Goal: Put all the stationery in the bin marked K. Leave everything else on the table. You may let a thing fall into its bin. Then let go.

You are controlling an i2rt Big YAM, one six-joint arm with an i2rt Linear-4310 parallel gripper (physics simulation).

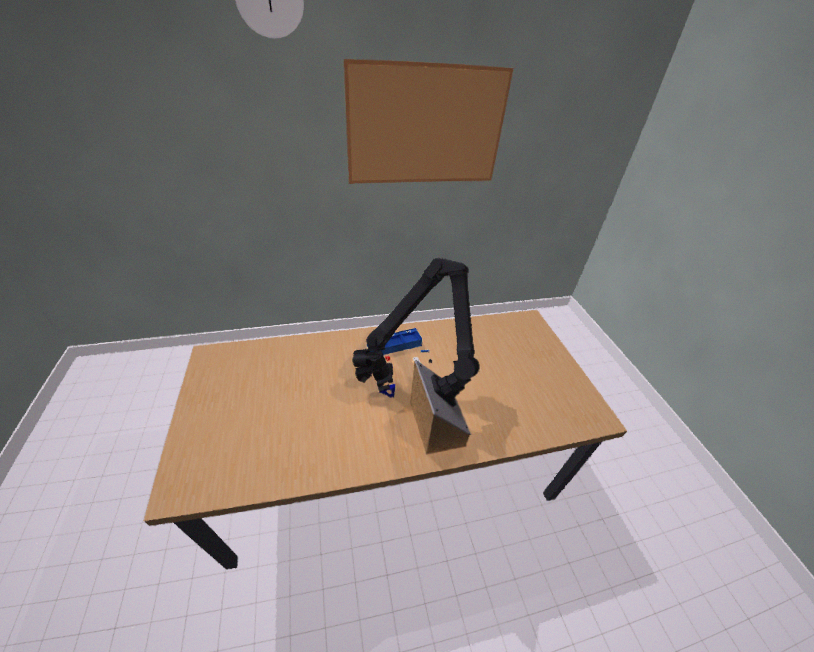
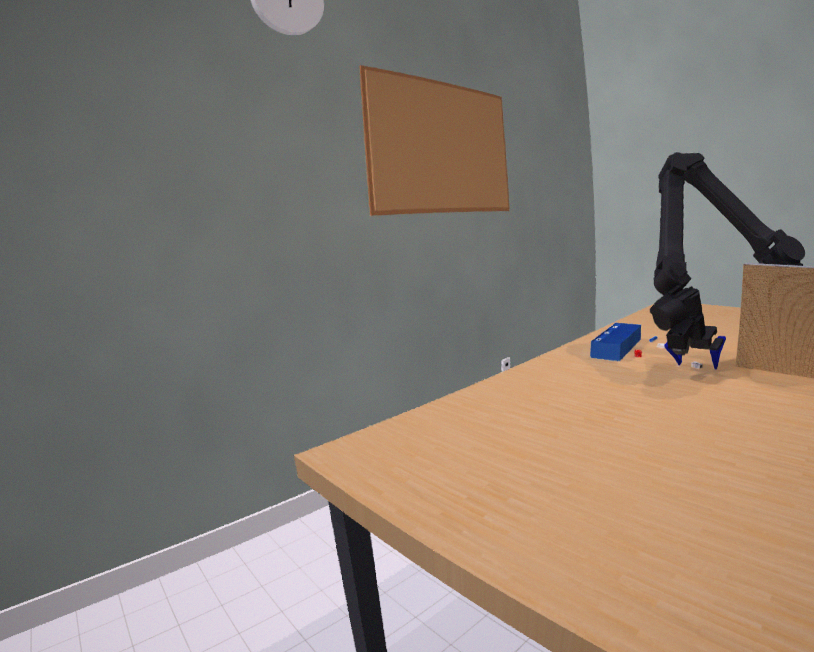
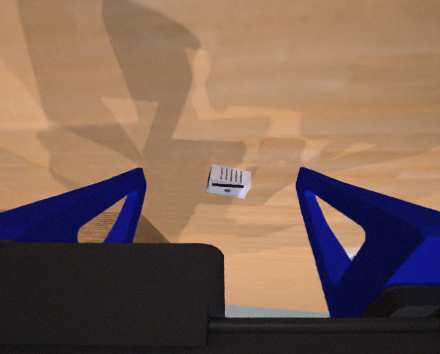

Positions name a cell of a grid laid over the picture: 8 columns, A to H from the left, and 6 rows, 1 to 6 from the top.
Labels:
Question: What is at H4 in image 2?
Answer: The gripper.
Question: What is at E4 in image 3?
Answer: A pencil sharpener.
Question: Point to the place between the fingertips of the gripper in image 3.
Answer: E3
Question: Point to a blue bin row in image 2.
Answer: G4

